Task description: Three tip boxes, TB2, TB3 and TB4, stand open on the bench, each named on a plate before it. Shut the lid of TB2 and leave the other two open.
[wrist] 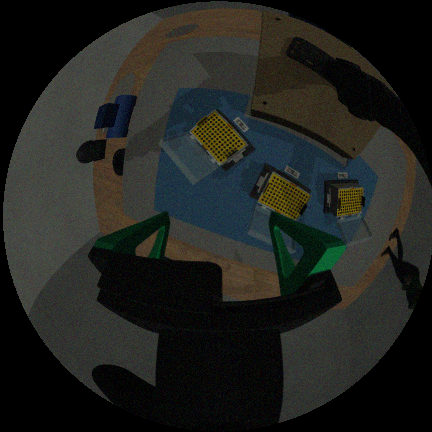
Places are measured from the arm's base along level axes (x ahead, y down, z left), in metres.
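Pixels of known places: gripper, between the fingertips: (218, 216).
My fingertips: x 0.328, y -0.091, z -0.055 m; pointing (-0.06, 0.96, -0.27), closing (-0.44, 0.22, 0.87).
Behind a point stands the place of what it marks.
Three tip boxes with yellow racks stand on the blue mat in the wrist view: a left box (219, 137) @[x 0.268, y 0.136, z -0.141 m], a middle box (283, 195) @[x 0.312, y 0.136, z 0.060 m] and a right box (348, 201) @[x 0.200, y 0.136, z 0.250 m]. Their clear lids, the left lid (189, 159) @[x 0.339, y 0.089, z -0.168 m], the middle lid (261, 224) @[x 0.390, y 0.090, z 0.043 m] and the right lid (356, 231) @[x 0.245, y 0.086, z 0.311 m], are all swung open, away from their name plates. The left plate (241, 124) @[x 0.207, y 0.191, z -0.120 m], middle plate (292, 172) @[x 0.249, y 0.191, z 0.065 m] and right plate (342, 175) @[x 0.142, y 0.191, z 0.216 m] are too small to read surely. My gripper (218, 216) @[x 0.328, y -0.091, z -0.055 m] is open and empty; its right green finger overlaps the view of the middle lid.
A brown board (295, 95) @[x 0.095, y 0.077, z -0.041 m] lies beyond the boxes, with a black arm (352, 90) reaching over it from the right. A blue object (121, 116) and a dark rounded object (91, 151) are at the left edge of the wooden bench (111, 195). A dark figure (410, 275) shows at the far right.
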